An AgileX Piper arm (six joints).
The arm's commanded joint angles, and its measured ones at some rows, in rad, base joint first. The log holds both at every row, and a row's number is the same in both.
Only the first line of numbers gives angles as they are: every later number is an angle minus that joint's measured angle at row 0.
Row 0, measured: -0.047, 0.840, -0.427, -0.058, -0.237, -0.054
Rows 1 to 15, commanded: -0.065, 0.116, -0.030, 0.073, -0.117, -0.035; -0.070, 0.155, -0.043, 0.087, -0.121, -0.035; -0.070, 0.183, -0.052, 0.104, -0.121, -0.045; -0.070, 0.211, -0.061, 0.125, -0.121, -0.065; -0.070, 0.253, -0.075, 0.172, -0.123, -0.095; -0.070, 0.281, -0.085, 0.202, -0.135, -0.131; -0.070, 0.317, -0.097, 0.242, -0.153, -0.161; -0.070, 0.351, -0.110, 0.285, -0.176, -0.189; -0.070, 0.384, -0.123, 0.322, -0.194, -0.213; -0.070, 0.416, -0.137, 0.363, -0.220, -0.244; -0.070, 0.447, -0.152, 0.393, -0.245, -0.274; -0.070, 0.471, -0.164, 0.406, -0.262, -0.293; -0.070, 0.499, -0.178, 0.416, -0.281, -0.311; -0.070, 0.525, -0.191, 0.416, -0.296, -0.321; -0.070, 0.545, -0.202, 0.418, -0.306, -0.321
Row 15, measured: -0.063, 0.465, -0.157, 0.375, -0.236, -0.265
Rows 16 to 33, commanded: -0.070, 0.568, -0.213, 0.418, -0.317, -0.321; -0.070, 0.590, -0.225, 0.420, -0.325, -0.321; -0.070, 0.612, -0.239, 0.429, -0.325, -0.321; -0.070, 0.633, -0.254, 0.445, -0.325, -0.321; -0.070, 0.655, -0.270, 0.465, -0.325, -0.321; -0.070, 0.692, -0.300, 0.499, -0.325, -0.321; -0.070, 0.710, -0.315, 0.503, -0.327, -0.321; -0.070, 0.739, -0.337, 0.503, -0.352, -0.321; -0.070, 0.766, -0.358, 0.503, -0.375, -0.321; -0.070, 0.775, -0.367, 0.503, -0.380, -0.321; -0.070, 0.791, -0.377, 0.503, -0.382, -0.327; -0.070, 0.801, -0.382, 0.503, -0.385, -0.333; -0.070, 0.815, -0.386, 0.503, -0.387, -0.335; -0.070, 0.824, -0.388, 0.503, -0.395, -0.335; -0.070, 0.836, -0.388, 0.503, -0.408, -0.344; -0.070, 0.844, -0.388, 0.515, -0.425, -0.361; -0.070, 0.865, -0.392, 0.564, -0.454, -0.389; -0.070, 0.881, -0.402, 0.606, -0.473, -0.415
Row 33, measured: -0.065, 0.845, -0.381, 0.516, -0.409, -0.351
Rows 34 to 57, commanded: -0.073, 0.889, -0.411, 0.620, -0.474, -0.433; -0.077, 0.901, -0.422, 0.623, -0.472, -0.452; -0.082, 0.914, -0.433, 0.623, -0.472, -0.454; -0.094, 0.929, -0.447, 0.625, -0.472, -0.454; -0.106, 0.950, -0.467, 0.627, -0.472, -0.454; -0.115, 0.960, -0.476, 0.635, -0.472, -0.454; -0.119, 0.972, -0.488, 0.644, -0.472, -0.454; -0.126, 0.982, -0.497, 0.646, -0.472, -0.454; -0.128, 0.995, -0.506, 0.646, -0.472, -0.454; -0.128, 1.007, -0.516, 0.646, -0.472, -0.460; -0.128, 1.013, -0.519, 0.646, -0.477, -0.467; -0.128, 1.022, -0.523, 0.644, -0.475, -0.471; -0.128, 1.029, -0.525, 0.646, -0.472, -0.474; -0.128, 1.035, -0.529, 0.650, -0.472, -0.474; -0.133, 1.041, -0.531, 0.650, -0.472, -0.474; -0.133, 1.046, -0.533, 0.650, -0.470, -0.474; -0.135, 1.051, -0.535, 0.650, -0.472, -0.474; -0.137, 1.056, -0.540, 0.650, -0.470, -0.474; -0.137, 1.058, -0.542, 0.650, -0.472, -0.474; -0.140, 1.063, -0.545, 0.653, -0.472, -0.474; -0.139, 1.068, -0.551, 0.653, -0.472, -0.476; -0.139, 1.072, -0.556, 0.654, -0.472, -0.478; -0.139, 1.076, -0.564, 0.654, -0.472, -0.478; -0.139, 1.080, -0.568, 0.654, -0.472, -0.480
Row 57, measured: -0.134, 1.065, -0.545, 0.645, -0.465, -0.467
